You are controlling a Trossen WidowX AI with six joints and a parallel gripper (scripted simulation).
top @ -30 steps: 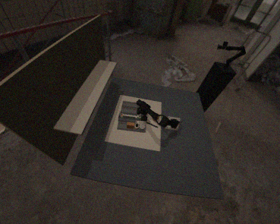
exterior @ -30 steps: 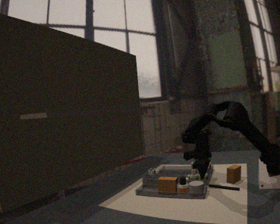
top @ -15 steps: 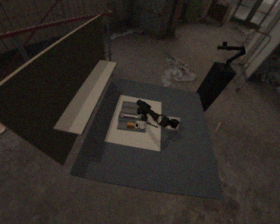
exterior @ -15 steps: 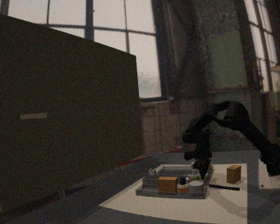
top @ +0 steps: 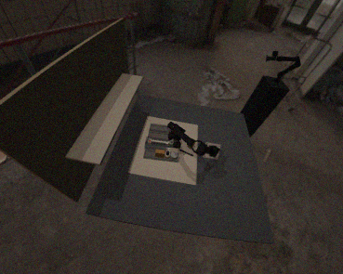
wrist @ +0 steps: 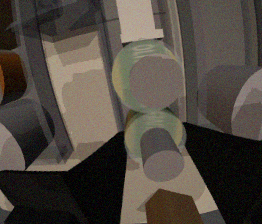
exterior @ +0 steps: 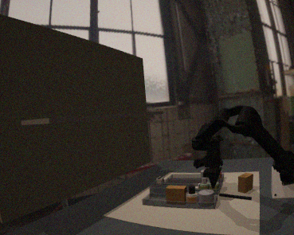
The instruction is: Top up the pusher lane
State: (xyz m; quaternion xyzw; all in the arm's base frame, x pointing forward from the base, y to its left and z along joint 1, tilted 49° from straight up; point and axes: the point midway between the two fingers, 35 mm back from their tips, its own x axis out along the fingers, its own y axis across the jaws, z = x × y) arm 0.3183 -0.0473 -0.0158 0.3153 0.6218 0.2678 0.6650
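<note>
Right now the black pen is 90 mm behind my gripper tip, 70 mm to the left of it and 20 mm below it. Round my gripper tip: rack 150 mm ahead, 20 mm to the left, 10 mm below; then brown box 140 mm behind, 10 mm to the right; then white pusher plate 150 mm ahead, 30 mm to the left, 20 mm above.
</note>
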